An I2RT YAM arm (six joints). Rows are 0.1 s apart.
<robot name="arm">
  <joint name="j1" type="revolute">
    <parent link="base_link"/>
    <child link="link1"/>
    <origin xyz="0 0 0.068" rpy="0 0 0"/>
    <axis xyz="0 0 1"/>
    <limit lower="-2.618" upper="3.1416"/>
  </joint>
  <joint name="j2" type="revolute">
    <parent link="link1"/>
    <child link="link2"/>
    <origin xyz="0.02 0.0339 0.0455" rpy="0 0 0"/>
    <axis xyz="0 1 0"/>
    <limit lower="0" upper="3.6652"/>
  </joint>
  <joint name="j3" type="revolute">
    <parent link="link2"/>
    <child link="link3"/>
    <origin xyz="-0.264 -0.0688 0" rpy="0 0 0"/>
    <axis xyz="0 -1 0"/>
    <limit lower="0" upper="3.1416"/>
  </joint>
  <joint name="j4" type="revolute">
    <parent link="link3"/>
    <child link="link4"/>
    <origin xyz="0.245 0.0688 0.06" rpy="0 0 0"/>
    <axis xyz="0 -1 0"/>
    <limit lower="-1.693" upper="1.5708"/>
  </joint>
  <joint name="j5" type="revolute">
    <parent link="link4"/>
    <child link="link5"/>
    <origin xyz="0.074 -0.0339 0.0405" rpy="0 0 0"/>
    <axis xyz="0 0 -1"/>
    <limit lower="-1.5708" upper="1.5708"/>
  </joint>
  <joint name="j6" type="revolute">
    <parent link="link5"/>
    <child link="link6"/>
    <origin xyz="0.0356 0 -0.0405" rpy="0 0 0"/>
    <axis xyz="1 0 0"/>
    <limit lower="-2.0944" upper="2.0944"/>
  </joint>
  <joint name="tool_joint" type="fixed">
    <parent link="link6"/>
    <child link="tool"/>
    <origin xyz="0 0 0" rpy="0 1.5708 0"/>
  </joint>
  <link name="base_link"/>
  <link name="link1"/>
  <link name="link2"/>
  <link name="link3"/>
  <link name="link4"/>
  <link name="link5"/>
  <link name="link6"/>
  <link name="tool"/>
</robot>
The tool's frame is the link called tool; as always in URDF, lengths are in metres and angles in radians.
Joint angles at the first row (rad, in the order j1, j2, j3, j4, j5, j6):
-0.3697, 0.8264, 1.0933, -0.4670, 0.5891, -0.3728
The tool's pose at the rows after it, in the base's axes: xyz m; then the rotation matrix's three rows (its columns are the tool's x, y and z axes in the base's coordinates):
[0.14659 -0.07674 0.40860], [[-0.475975 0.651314 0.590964], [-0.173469 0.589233 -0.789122], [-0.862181 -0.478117 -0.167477]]
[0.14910 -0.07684 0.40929], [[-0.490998 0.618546 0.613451], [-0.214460 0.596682 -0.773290], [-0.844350 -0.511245 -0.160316]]
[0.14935 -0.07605 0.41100], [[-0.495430 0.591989 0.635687], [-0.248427 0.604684 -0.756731], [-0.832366 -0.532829 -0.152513]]
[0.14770 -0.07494 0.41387], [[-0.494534 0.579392 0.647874], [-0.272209 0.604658 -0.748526], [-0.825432 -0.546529 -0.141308]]
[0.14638 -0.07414 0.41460], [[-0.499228 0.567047 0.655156], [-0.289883 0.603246 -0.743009], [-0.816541 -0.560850 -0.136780]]
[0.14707 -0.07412 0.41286], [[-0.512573 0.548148 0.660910], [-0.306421 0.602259 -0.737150], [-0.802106 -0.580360 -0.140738]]
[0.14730 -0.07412 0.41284], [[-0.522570 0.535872 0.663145], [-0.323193 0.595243 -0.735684], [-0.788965 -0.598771 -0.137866]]
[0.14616 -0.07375 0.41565], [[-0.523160 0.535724 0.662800], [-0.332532 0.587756 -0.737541], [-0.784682 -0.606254 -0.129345]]
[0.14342 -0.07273 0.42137], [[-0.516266 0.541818 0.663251], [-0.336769 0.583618 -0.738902], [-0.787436 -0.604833 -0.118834]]
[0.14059 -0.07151 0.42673], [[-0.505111 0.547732 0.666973], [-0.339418 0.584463 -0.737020], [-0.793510 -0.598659 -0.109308]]
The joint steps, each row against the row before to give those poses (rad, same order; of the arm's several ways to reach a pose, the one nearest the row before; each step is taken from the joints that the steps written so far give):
0.0000, -0.0005, -0.0049, 0.0069, -0.0395, -0.0293
0.0000, 0.0050, -0.0009, 0.0174, -0.0267, -0.0486
0.0000, -0.0015, 0.0023, 0.0081, -0.0269, -0.0351
0.0000, -0.0054, 0.0055, 0.0031, -0.0136, -0.0242
0.0000, -0.0057, -0.0004, 0.0006, -0.0088, -0.0210
0.0000, -0.0007, -0.0061, 0.0016, -0.0085, -0.0240
0.0000, -0.0003, -0.0018, 0.0049, -0.0024, -0.0247
0.0000, -0.0010, 0.0081, 0.0004, 0.0021, -0.0127
0.0000, -0.0015, 0.0203, -0.0100, 0.0012, -0.0024
0.0001, -0.0022, 0.0193, -0.0106, -0.0034, 0.0033

